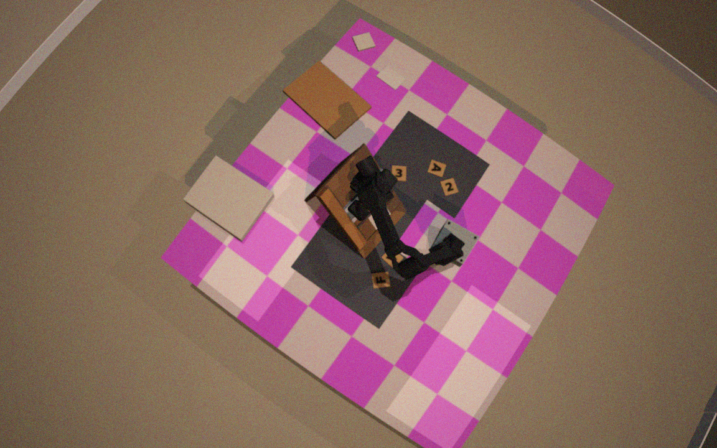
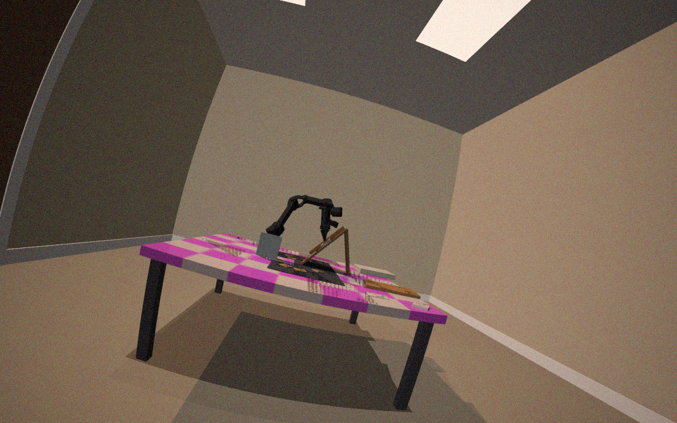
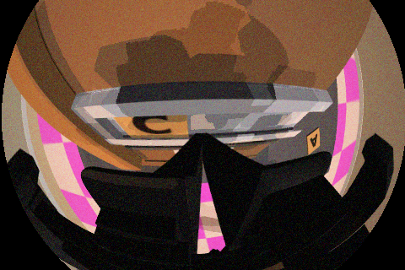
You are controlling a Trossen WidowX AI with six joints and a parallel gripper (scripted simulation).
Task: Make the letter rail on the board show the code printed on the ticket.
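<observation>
The c tile lies 2 cm ahead of my gripper tip, 4 cm to the left of it and 1 cm below it. Round my gripper tip: white ticket (5 cm behind, 10 cm below); then 3 tile (1 cm behind, 20 cm to the right, 17 cm below); then v tile (17 cm behind, 8 cm to the left, 17 cm below).
</observation>
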